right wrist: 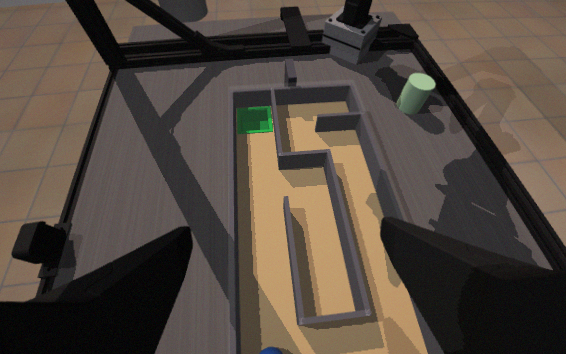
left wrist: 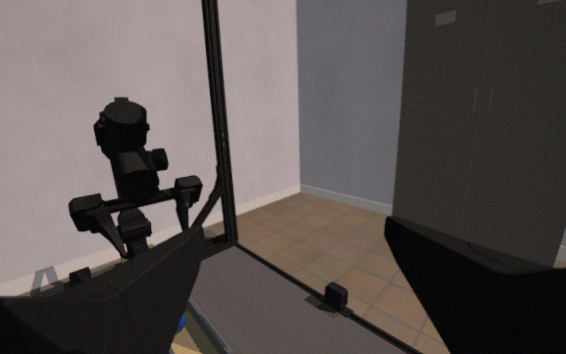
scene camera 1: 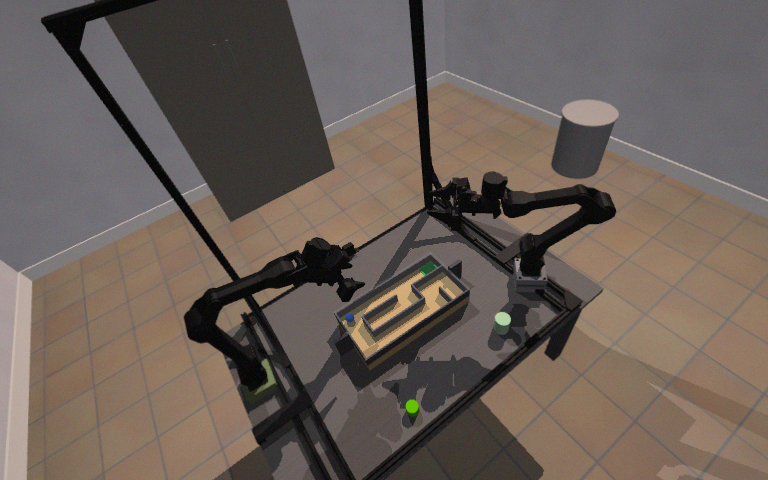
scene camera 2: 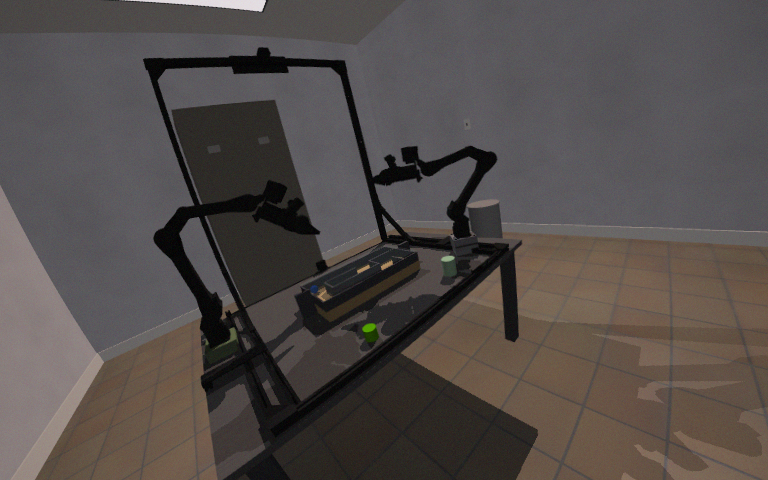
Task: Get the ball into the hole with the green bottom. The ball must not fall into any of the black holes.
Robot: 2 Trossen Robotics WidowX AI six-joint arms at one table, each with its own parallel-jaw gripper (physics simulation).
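The blue ball (scene camera 1: 350, 318) (scene camera 2: 313, 289) (left wrist: 182, 321) (right wrist: 270, 351) is in the left end of the maze box (scene camera 1: 421, 332) (scene camera 2: 368, 290), partly cut off in the right wrist view. The green-bottomed hole (scene camera 1: 429, 268) (right wrist: 255, 120) is in the box's far corner, at the opposite end. No black holes can be made out. My right gripper (scene camera 1: 356, 267) (scene camera 2: 318, 231) (left wrist: 158, 246) (right wrist: 287, 231) is open and empty, above the ball's end of the box and pointing down at a slant. My left gripper (scene camera 1: 433, 200) (scene camera 2: 374, 181) (left wrist: 295, 230) is open and empty, high by the back right frame post.
A bright green cylinder (scene camera 1: 412, 407) (scene camera 2: 369, 332) stands in front of the box. A pale green cylinder (scene camera 1: 501, 322) (scene camera 2: 448, 266) (right wrist: 417, 94) stands to its right. A small dark handle (scene camera 1: 454, 268) (right wrist: 291, 73) sticks out from the box's right end. Black frame posts rise at the table's back corners.
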